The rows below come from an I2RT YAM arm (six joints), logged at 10 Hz.
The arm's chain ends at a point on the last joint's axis. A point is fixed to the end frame.
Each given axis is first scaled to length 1.
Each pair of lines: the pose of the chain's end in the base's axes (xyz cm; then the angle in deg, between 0 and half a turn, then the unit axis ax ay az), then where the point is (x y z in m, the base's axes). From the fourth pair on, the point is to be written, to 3 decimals.
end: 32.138 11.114 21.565 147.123 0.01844 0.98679 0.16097
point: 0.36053 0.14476 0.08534
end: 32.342 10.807 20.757 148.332 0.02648 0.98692 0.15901
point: 0.35993 0.14138 0.07642
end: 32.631 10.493 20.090 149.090 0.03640 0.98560 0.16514
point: 0.36129 0.14003 0.06980
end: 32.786 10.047 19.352 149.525 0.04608 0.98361 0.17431
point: 0.362 0.138 0.063
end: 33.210 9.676 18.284 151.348 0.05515 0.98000 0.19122
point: 0.362 0.139 0.053
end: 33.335 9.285 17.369 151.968 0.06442 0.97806 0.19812
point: 0.363 0.137 0.044
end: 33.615 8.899 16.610 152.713 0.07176 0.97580 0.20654
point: 0.364 0.136 0.037
